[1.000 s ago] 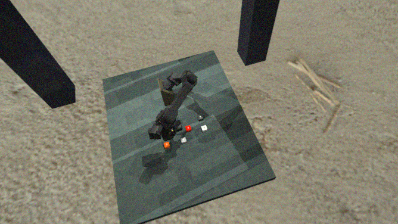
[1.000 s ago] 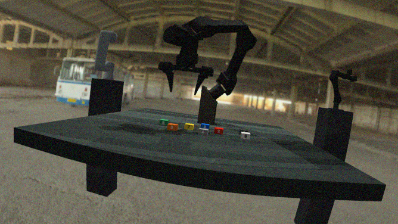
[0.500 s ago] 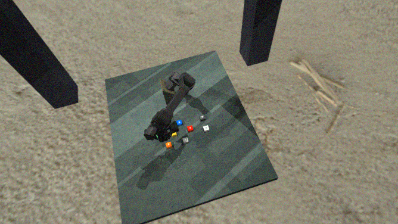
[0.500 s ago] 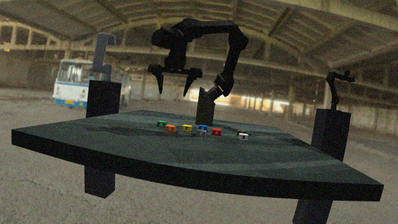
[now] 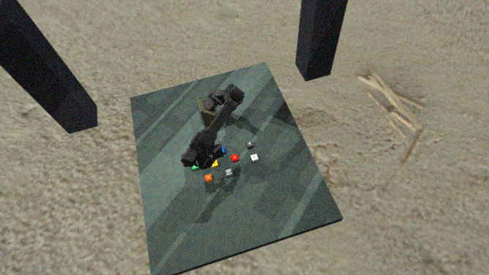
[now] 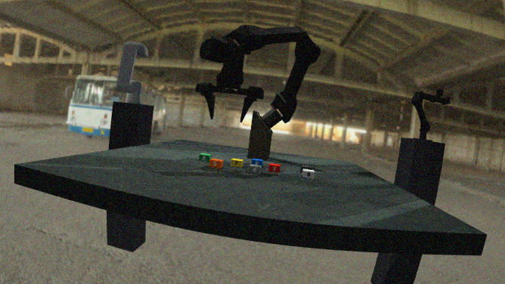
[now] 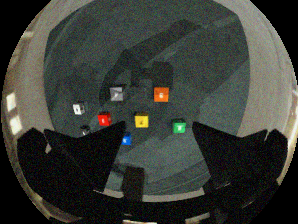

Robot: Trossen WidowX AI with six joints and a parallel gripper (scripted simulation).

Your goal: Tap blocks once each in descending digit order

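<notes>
Now: the blue block 120 mm below my gripper tip, 120 mm behind it and 90 mm to the left of it. The rest, counted from my gripper tip: yellow block (120 mm below, 50 mm behind, 40 mm to the left); orange block (120 mm below, 20 mm ahead, 10 mm to the right); green block (120 mm below, 70 mm behind, 60 mm to the right).
</notes>
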